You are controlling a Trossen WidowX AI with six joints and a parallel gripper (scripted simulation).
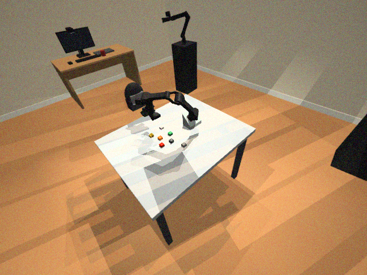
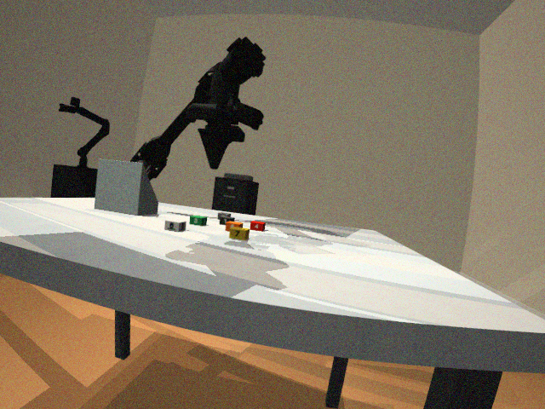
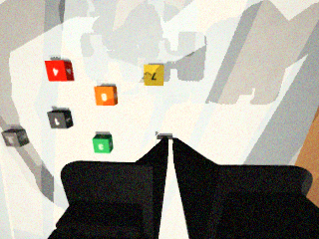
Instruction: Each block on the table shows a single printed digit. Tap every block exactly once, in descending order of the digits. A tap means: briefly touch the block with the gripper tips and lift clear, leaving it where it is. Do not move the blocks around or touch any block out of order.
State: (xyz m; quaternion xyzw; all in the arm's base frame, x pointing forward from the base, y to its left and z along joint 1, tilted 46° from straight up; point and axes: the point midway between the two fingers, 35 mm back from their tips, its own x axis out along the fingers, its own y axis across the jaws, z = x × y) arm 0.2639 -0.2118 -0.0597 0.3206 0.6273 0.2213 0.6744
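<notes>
The white block lies 7 cm behind my gripper tip, 1 cm to the left of it and 12 cm below it. From my gripper tip the other things lie so: orange block: 4 cm ahead, 10 cm to the left, 12 cm below; then yellow block: 6 cm ahead, 2 cm to the left, 12 cm below; then green block: 6 cm behind, 13 cm to the left, 12 cm below.
</notes>
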